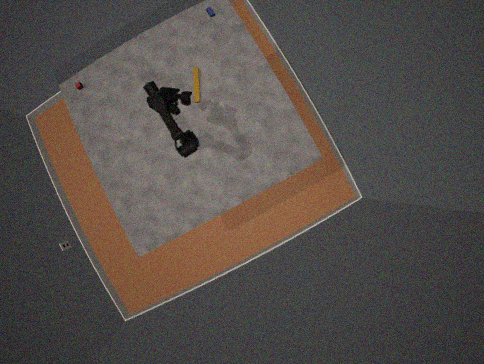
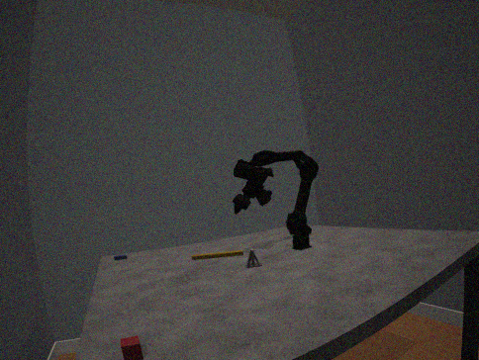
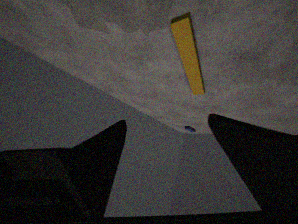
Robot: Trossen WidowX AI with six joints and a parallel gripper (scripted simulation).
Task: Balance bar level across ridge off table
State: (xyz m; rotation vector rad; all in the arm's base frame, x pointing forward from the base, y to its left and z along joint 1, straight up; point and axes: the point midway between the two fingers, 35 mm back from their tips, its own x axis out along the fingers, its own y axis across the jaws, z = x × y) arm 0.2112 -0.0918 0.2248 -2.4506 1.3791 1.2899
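Now: the yellow bar 190 mm below my gripper tip, 100 mm ahead of it and 70 mm to the right of it. From my gripper tip the other things lie so: small red block (620 mm to the left, 520 mm ahead, 180 mm below); then small blue block (520 mm ahead, 380 mm to the right, 190 mm below).
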